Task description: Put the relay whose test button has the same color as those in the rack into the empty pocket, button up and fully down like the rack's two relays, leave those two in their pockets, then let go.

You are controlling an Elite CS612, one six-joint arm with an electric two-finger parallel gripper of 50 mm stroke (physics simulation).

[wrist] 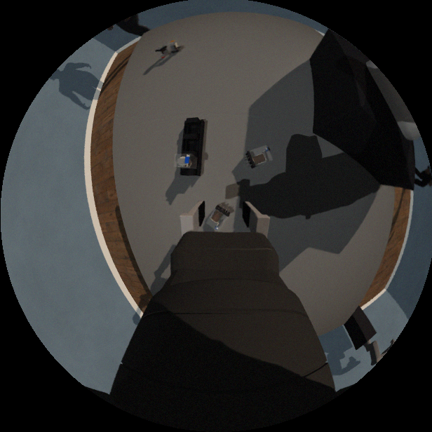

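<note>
The black rack (200, 150) stands left of centre in the wrist view. A clear-cased relay (184, 160) with a blue button is at its near end; how deep it sits cannot be told. The rack's other pockets look dark, and a second relay in it cannot be made out. A loose relay (258, 158) with a blue part lies on its side right of the rack. Another relay (218, 215) lies on its side, pins toward the upper right, a small blue spot at its lower end. My gripper (223, 208) is open above it, one finger to each side in view, holding nothing.
A small multicoloured object (170, 49) lies at the far left of the grey table (225, 60). A large dark block-like shape (345, 105) rises at the right. Wooden table edges (103, 150) show at left and right. Dark shadows cover the right part of the table.
</note>
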